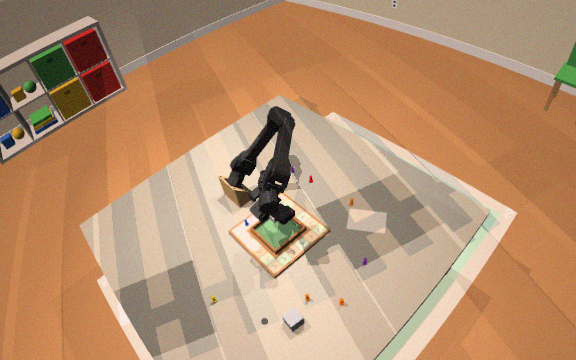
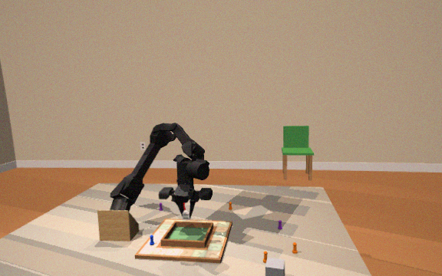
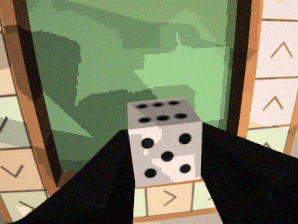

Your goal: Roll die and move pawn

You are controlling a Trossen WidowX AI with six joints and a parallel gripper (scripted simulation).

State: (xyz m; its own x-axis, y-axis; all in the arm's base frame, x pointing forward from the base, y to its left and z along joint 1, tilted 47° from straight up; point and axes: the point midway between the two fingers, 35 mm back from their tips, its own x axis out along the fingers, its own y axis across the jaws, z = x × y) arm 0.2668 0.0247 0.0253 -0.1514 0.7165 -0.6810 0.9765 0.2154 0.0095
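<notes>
My gripper tip is now 100 mm past the blue pawn, 80 mm to the left of it and 60 mm above it. Also, from my gripper tip: white die: right at my gripper tip; then red pawn: 130 mm behind, 260 mm to the left, 70 mm below; then green dice tray: 80 mm below.
</notes>
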